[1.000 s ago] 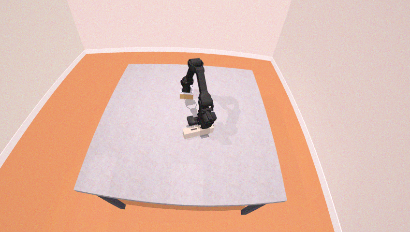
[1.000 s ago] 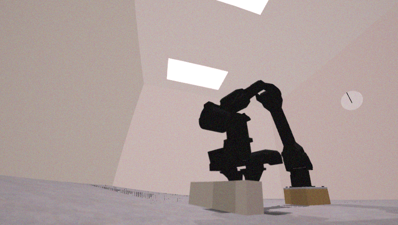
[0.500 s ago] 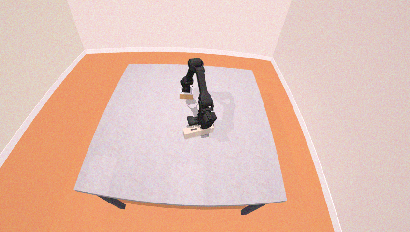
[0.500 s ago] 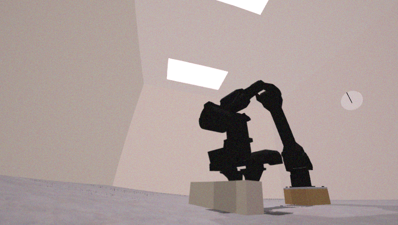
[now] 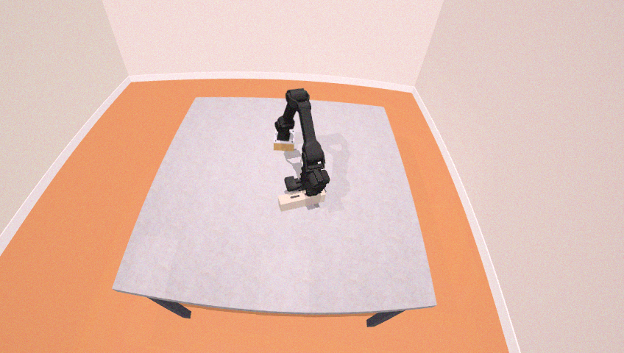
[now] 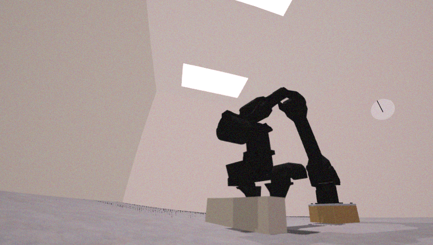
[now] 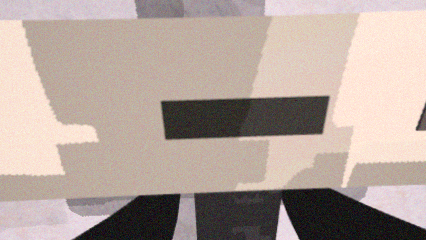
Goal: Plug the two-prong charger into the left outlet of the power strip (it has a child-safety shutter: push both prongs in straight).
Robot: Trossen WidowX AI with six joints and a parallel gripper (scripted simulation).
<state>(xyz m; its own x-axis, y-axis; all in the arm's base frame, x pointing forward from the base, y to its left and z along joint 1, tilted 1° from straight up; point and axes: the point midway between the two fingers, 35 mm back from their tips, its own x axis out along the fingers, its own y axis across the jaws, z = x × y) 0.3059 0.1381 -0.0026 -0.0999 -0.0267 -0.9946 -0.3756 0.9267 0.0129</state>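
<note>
Now: the black two-prong charger 20 mm ahead of my gripper tip, 10 mm to the left of it and 10 mm above it.
</note>
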